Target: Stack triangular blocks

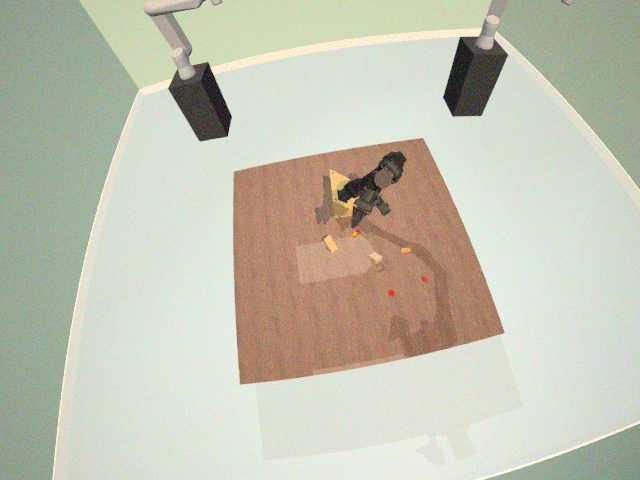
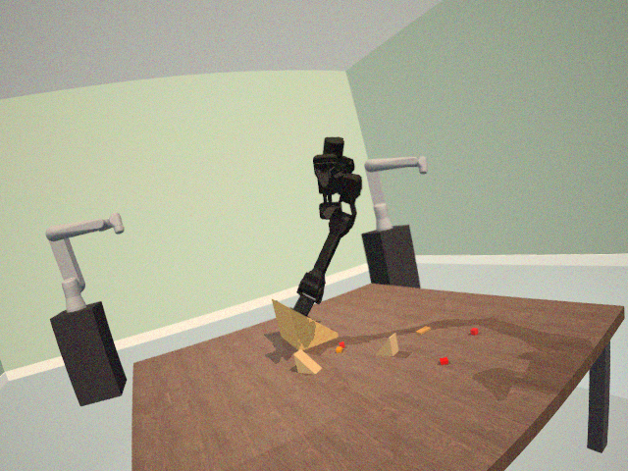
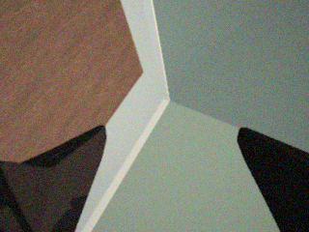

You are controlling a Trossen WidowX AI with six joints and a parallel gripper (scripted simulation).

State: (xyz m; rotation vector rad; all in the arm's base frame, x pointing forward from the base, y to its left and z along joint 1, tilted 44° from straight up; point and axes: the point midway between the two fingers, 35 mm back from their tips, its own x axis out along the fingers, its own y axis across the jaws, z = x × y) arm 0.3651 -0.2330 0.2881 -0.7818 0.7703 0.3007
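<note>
Right now the triangular block is 5 cm behind my gripper tip, 13 cm to the left of it and 46 cm below it. The rest, counted from my gripper tip: orange cube 21 cm behind, 3 cm to the left, 47 cm below.
</note>
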